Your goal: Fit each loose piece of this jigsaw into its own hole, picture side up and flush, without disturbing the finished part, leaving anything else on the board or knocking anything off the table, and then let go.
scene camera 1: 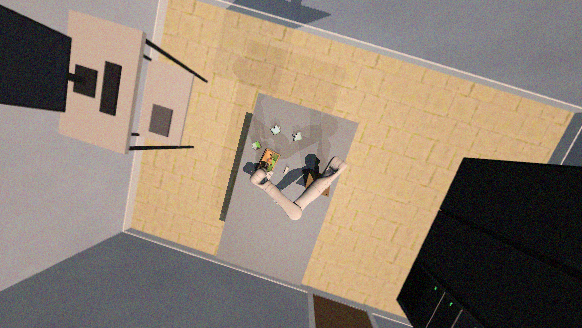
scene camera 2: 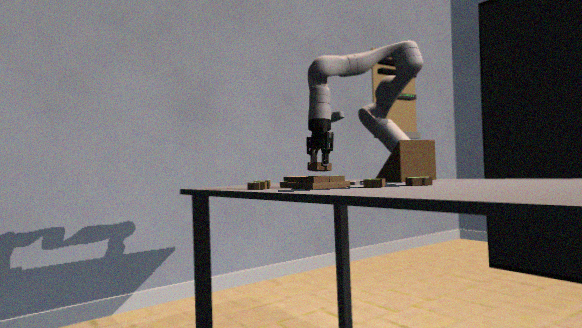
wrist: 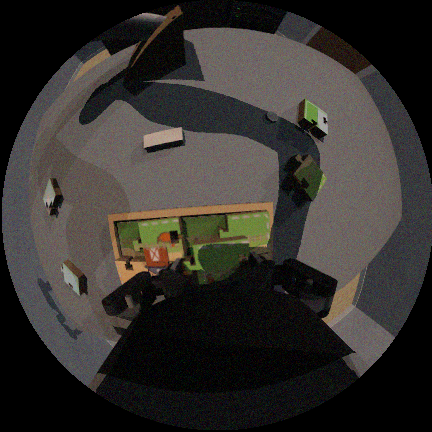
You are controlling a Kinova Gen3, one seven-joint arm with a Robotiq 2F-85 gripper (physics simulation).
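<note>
My gripper (scene camera 2: 320, 161) (wrist: 215, 263) is shut on a green jigsaw piece (scene camera 2: 319, 167) (wrist: 223, 254). It holds the piece roughly level, picture up, a little above the board (scene camera 2: 325, 185) (wrist: 190, 210), with a gap beneath. The board holds light green pieces and a red barn picture (wrist: 156, 255); dark green areas show between them. The held piece and fingers hide its near part. Loose on the table are a green-and-white piece (wrist: 311, 117), a dark green piece (wrist: 308, 178) in shadow, two pale pieces (scene camera 1: 275, 129) (scene camera 1: 297, 136), and a small green piece (scene camera 1: 256, 144) beside the board.
A pale block (scene camera 1: 286, 170) (wrist: 164, 138) lies between the board and the arm's wooden base (scene camera 2: 417, 160). A small round disc (wrist: 271, 117) lies near the green-and-white piece. The table edge (scene camera 2: 220, 193) runs close by the board.
</note>
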